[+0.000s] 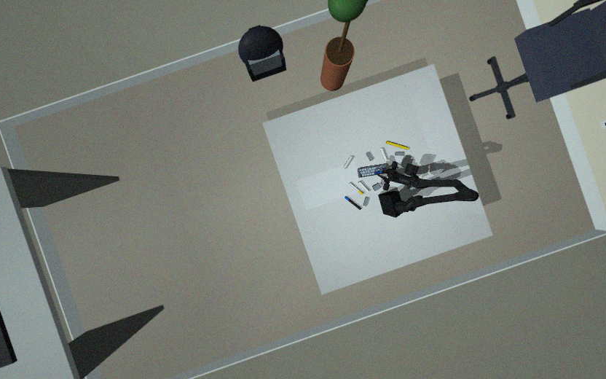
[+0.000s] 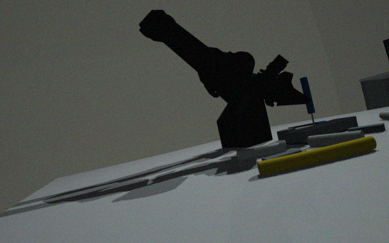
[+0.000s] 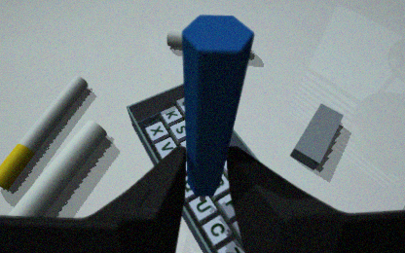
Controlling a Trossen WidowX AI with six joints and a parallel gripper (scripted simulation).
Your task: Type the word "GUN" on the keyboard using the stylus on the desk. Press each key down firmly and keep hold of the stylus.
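Now: gripper tip 120 mm short of the grey block, 80 mm above it and 10 mm to the left of it. Round my gripper tip: blue stylus 20 mm below; blue-black pen 200 mm to the left, 150 mm behind, 80 mm below; yellow-tipped pen 130 mm to the left, 80 mm below, 80 mm behind.
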